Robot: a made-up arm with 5 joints.
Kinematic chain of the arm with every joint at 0, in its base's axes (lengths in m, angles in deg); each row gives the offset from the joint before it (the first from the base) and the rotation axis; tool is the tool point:
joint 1: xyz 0 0 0.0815 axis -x
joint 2: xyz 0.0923 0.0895 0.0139 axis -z
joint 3: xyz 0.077 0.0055 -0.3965 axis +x
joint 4: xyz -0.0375 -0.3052 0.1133 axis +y
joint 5: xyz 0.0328 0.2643 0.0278 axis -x
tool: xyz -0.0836 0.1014 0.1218
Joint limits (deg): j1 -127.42..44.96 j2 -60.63..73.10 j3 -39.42..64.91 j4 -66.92..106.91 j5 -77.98..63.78
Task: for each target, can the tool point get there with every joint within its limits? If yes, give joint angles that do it. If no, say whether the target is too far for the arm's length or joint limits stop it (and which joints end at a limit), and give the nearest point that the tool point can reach.
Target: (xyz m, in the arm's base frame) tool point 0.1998 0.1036 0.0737
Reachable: yes | joints -90.07 13.53 5.81 42.32 -41.77
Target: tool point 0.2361 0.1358 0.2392
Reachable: yes | joints -101.05 -0.80 12.82 69.56 9.69
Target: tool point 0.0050 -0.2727 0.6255
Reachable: no: joint limits stop it (at a limit: joint 1, joint 3) | nearest point 0.0516 -0.0370 0.4641 | short by 0.289 m
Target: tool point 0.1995 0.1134 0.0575
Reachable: yes | joints -36.03 -4.47 -3.24 35.39 -40.34
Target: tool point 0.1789 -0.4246 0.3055
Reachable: no: joint limits stop it (at a limit: joint 1) | nearest point 0.1371 -0.3188 0.0374 | short by 0.291 m
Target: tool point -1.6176 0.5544 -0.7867
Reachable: no: too far | nearest point -0.1910 0.2157 -0.2564 | short by 1.559 m
